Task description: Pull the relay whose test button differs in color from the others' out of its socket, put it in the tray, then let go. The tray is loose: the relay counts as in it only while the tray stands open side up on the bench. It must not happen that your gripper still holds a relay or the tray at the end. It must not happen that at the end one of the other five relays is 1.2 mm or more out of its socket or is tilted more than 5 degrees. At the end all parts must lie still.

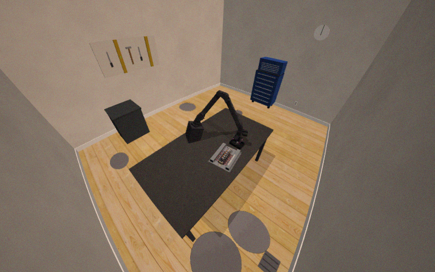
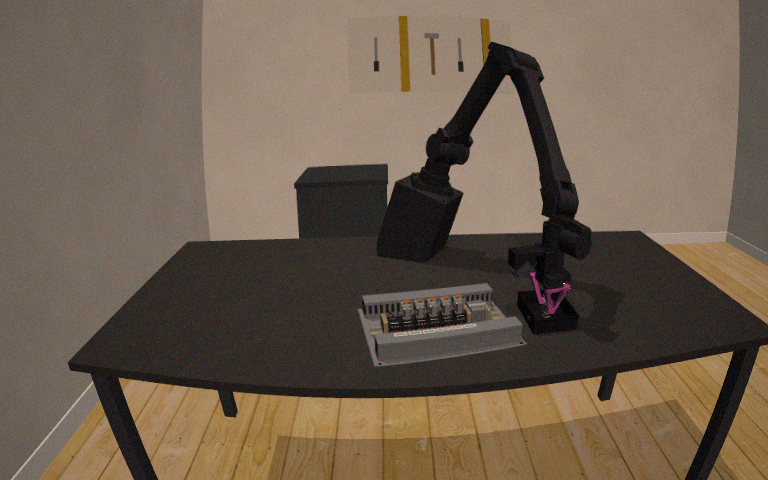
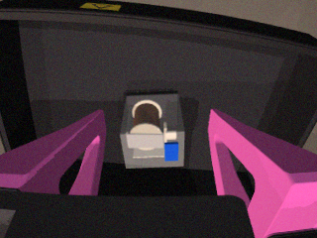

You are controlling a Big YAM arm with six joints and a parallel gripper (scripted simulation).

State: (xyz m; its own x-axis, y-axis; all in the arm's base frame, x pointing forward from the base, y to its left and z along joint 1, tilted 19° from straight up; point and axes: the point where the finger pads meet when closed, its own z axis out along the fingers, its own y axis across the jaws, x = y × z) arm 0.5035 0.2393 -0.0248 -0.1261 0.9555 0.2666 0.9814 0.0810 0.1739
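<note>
Right now the relay is right at my hand. Also, from my hand: black tray: 10 mm below.
</note>
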